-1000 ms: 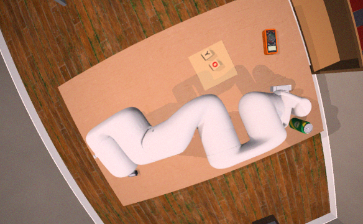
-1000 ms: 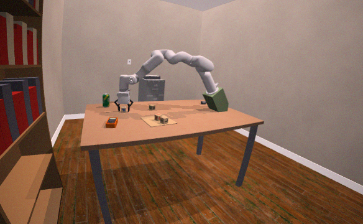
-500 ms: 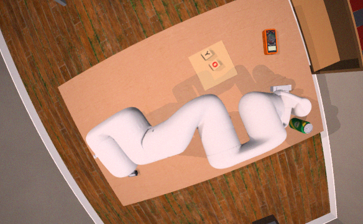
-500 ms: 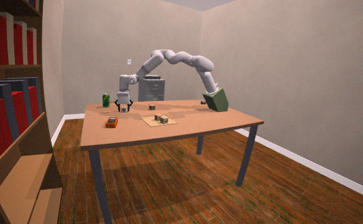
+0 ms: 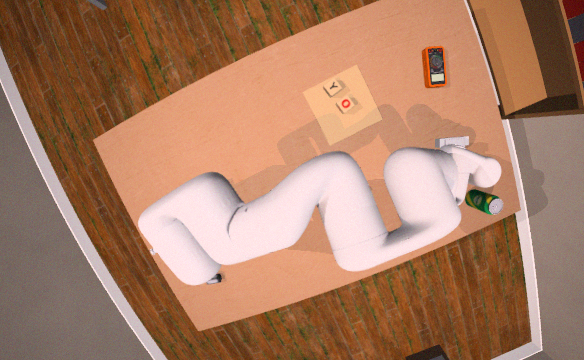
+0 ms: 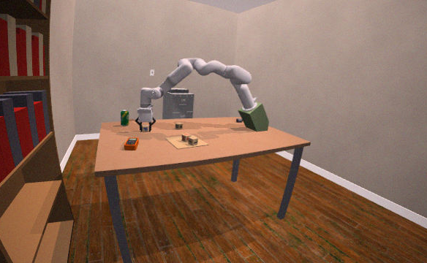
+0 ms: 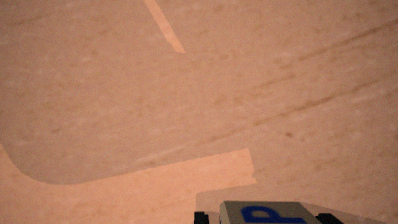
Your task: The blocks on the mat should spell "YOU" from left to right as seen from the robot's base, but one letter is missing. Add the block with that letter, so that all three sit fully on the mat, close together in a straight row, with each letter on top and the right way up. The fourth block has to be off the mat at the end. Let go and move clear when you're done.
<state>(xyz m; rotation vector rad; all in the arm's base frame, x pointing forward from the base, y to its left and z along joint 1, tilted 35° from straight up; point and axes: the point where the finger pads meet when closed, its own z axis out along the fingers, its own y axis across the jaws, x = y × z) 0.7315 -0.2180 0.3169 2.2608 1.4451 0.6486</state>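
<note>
My hand is 31 cm to the right of the tan mat, 16 cm past it and 2 cm above it. From my hand the other things lie so: orange multimeter: 26 cm to the left, 17 cm ahead; green soda can: 22 cm to the right, 10 cm ahead, 4 cm above.
</note>
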